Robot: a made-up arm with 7 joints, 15 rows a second.
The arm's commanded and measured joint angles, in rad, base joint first. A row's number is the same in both.
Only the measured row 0 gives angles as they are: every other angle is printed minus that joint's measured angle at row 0.
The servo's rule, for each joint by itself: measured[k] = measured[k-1] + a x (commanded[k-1-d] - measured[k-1]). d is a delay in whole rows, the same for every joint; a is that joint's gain. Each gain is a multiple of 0.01, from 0.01 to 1. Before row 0 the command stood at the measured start. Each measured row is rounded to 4 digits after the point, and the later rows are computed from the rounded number. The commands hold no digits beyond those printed.
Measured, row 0: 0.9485, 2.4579, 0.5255, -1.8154, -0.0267, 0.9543, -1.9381
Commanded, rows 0 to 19: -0.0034, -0.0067, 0.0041, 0.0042, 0.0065, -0.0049, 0.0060; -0.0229, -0.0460, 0.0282, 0.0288, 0.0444, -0.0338, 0.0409; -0.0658, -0.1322, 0.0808, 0.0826, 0.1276, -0.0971, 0.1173; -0.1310, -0.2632, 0.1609, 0.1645, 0.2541, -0.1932, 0.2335; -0.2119, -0.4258, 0.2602, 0.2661, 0.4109, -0.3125, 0.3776; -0.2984, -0.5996, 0.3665, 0.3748, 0.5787, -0.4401, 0.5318; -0.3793, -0.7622, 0.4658, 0.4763, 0.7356, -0.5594, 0.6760; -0.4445, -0.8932, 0.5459, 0.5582, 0.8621, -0.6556, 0.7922; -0.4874, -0.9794, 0.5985, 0.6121, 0.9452, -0.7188, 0.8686; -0.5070, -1.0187, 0.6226, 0.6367, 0.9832, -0.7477, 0.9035; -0.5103, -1.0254, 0.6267, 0.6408, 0.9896, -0.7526, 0.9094; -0.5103, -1.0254, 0.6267, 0.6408, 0.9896, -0.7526, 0.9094; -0.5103, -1.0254, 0.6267, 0.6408, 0.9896, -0.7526, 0.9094; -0.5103, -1.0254, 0.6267, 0.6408, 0.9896, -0.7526, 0.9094; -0.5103, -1.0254, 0.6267, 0.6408, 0.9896, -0.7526, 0.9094; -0.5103, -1.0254, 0.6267, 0.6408, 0.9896, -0.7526, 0.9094; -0.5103, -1.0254, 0.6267, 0.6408, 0.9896, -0.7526, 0.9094; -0.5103, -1.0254, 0.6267, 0.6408, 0.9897, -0.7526, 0.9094; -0.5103, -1.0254, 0.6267, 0.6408, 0.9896, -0.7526, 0.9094; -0.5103, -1.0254, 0.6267, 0.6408, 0.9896, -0.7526, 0.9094
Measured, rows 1 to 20: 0.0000, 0.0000, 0.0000, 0.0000, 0.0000, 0.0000, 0.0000; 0.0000, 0.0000, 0.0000, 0.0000, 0.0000, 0.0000, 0.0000; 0.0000, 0.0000, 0.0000, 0.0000, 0.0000, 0.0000, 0.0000; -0.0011, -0.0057, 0.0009, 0.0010, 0.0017, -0.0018, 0.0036; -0.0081, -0.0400, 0.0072, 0.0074, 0.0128, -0.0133, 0.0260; -0.0266, -0.1184, 0.0241, 0.0247, 0.0426, -0.0435, 0.0808; -0.0600, -0.2415, 0.0556, 0.0569, 0.0976, -0.0974, 0.1724; -0.1086, -0.3982, 0.1027, 0.1050, 0.1791, -0.1748, 0.2955; -0.1693, -0.5694, 0.1634, 0.1671, 0.2830, -0.2703, 0.4373; -0.2365, -0.7333, 0.2330, 0.2382, 0.4007, -0.3744, 0.5805; -0.3031, -0.8692, 0.3050, 0.3118, 0.5207, -0.4756, 0.7075; -0.3621, -0.9629, 0.3725, 0.3809, 0.6311, -0.5632, 0.8042; -0.4085, -1.0103, 0.4300, 0.4397, 0.7226, -0.6296, 0.8638; -0.4411, -1.0231, 0.4752, 0.4860, 0.7920, -0.6739, 0.8912; -0.4632, -1.0251, 0.5100, 0.5216, 0.8434, -0.7022, 0.9021; -0.4783, -1.0254, 0.5368, 0.5490, 0.8814, -0.7203, 0.9065; -0.4885, -1.0254, 0.5575, 0.5701, 0.9095, -0.7319, 0.9082; -0.4955, -1.0254, 0.5734, 0.5864, 0.9303, -0.7394, 0.9089; -0.5002, -1.0254, 0.5857, 0.5989, 0.9457, -0.7442, 0.9092; -0.5034, -1.0254, 0.5951, 0.6085, 0.9571, -0.7472, 0.9093
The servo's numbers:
d 3
a 0.32 0.85 0.23 0.23 0.26 0.36 0.60

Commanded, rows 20 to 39: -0.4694, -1.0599, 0.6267, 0.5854, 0.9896, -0.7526, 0.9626; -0.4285, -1.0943, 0.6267, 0.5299, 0.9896, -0.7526, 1.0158; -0.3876, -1.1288, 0.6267, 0.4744, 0.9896, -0.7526, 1.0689; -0.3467, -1.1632, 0.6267, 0.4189, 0.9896, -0.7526, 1.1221; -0.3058, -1.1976, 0.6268, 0.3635, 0.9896, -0.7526, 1.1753; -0.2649, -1.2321, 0.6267, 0.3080, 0.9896, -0.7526, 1.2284; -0.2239, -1.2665, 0.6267, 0.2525, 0.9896, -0.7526, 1.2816; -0.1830, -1.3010, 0.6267, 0.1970, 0.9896, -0.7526, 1.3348; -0.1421, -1.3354, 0.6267, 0.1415, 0.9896, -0.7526, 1.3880; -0.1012, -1.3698, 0.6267, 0.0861, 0.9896, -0.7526, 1.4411; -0.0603, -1.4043, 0.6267, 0.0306, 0.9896, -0.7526, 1.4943; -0.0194, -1.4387, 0.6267, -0.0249, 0.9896, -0.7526, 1.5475; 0.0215, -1.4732, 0.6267, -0.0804, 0.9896, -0.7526, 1.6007; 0.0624, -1.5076, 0.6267, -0.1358, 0.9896, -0.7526, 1.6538; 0.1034, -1.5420, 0.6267, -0.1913, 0.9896, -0.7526, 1.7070; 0.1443, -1.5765, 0.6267, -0.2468, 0.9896, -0.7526, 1.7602; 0.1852, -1.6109, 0.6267, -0.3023, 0.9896, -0.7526, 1.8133; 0.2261, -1.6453, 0.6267, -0.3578, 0.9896, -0.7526, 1.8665; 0.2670, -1.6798, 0.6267, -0.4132, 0.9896, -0.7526, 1.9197; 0.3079, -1.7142, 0.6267, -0.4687, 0.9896, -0.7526, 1.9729
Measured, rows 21 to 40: -0.5056, -1.0254, 0.6024, 0.6159, 0.9656, -0.7491, 0.9094; -0.5071, -1.0254, 0.6080, 0.6216, 0.9718, -0.7504, 0.9094; -0.5081, -1.0254, 0.6123, 0.6260, 0.9764, -0.7512, 0.9094; -0.4957, -1.0547, 0.6156, 0.6167, 0.9798, -0.7517, 0.9413; -0.4742, -1.0884, 0.6182, 0.5967, 0.9823, -0.7520, 0.9860; -0.4465, -1.1227, 0.6202, 0.5686, 0.9842, -0.7522, 1.0357; -0.4146, -1.1571, 0.6217, 0.5342, 0.9856, -0.7523, 1.0875; -0.3798, -1.1915, 0.6229, 0.4949, 0.9866, -0.7524, 1.1402; -0.3430, -1.2260, 0.6238, 0.4519, 0.9874, -0.7525, 1.1931; -0.3049, -1.2604, 0.6245, 0.4060, 0.9880, -0.7525, 1.2462; -0.2659, -1.2949, 0.6250, 0.3579, 0.9884, -0.7525, 1.2994; -0.2263, -1.3293, 0.6254, 0.3081, 0.9887, -0.7525, 1.3526; -0.1863, -1.3637, 0.6257, 0.2570, 0.9889, -0.7525, 1.4057; -0.1460, -1.3982, 0.6259, 0.2049, 0.9891, -0.7525, 1.4589; -0.1055, -1.4326, 0.6261, 0.1520, 0.9892, -0.7525, 1.5121; -0.0649, -1.4671, 0.6262, 0.0985, 0.9893, -0.7525, 1.5653; -0.0242, -1.5015, 0.6263, 0.0446, 0.9894, -0.7525, 1.6184; 0.0166, -1.5359, 0.6264, -0.0097, 0.9895, -0.7525, 1.6716; 0.0575, -1.5704, 0.6265, -0.0642, 0.9895, -0.7525, 1.7248; 0.0984, -1.6048, 0.6265, -0.1190, 0.9895, -0.7525, 1.7779
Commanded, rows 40 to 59: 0.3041, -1.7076, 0.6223, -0.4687, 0.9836, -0.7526, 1.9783; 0.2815, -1.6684, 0.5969, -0.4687, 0.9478, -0.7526, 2.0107; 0.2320, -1.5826, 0.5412, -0.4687, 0.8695, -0.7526, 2.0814; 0.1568, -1.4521, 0.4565, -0.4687, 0.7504, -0.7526, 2.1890; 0.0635, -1.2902, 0.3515, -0.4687, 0.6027, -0.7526, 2.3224; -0.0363, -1.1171, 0.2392, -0.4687, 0.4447, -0.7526, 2.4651; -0.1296, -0.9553, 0.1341, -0.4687, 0.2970, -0.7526, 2.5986; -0.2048, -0.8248, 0.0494, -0.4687, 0.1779, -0.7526, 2.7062; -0.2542, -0.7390, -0.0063, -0.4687, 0.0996, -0.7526, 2.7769; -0.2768, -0.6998, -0.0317, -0.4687, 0.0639, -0.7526, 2.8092; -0.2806, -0.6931, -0.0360, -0.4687, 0.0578, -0.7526, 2.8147; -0.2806, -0.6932, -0.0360, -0.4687, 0.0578, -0.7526, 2.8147; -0.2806, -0.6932, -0.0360, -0.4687, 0.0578, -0.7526, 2.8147; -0.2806, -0.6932, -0.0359, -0.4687, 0.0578, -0.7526, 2.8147; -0.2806, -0.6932, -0.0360, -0.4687, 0.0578, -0.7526, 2.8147; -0.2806, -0.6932, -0.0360, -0.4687, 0.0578, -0.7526, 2.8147; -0.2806, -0.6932, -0.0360, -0.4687, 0.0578, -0.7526, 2.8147; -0.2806, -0.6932, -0.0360, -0.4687, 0.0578, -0.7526, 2.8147; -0.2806, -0.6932, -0.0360, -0.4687, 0.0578, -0.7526, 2.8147; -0.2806, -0.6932, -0.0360, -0.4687, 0.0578, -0.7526, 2.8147
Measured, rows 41 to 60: 0.1393, -1.6392, 0.6265, -0.1739, 0.9895, -0.7525, 1.8311; 0.1802, -1.6737, 0.6265, -0.2289, 0.9895, -0.7525, 1.8843; 0.2211, -1.7081, 0.6265, -0.2841, 0.9895, -0.7525, 1.9375; 0.2477, -1.7077, 0.6255, -0.3266, 0.9880, -0.7525, 1.9620; 0.2585, -1.6743, 0.6189, -0.3593, 0.9775, -0.7525, 1.9912; 0.2500, -1.5964, 0.6010, -0.3845, 0.9494, -0.7525, 2.0453; 0.2202, -1.4737, 0.5678, -0.4039, 0.8977, -0.7525, 2.1315; 0.1701, -1.3177, 0.5181, -0.4188, 0.8210, -0.7525, 2.2460; 0.1041, -1.1472, 0.4540, -0.4303, 0.7232, -0.7525, 2.3775; 0.0293, -0.9841, 0.3804, -0.4391, 0.6124, -0.7525, 2.5102; -0.0456, -0.8487, 0.3043, -0.4459, 0.4994, -0.7525, 2.6278; -0.1124, -0.7555, 0.2329, -0.4511, 0.3955, -0.7525, 2.7173; -0.1650, -0.7082, 0.1720, -0.4551, 0.3093, -0.7525, 2.7724; -0.2020, -0.6954, 0.1242, -0.4582, 0.2439, -0.7525, 2.7978; -0.2272, -0.6935, 0.0874, -0.4606, 0.1955, -0.7525, 2.8079; -0.2443, -0.6932, 0.0590, -0.4625, 0.1597, -0.7525, 2.8120; -0.2559, -0.6932, 0.0372, -0.4639, 0.1332, -0.7525, 2.8136; -0.2638, -0.6932, 0.0204, -0.4650, 0.1136, -0.7525, 2.8143; -0.2692, -0.6932, 0.0074, -0.4659, 0.0991, -0.7525, 2.8145; -0.2728, -0.6932, -0.0026, -0.4665, 0.0884, -0.7525, 2.8146
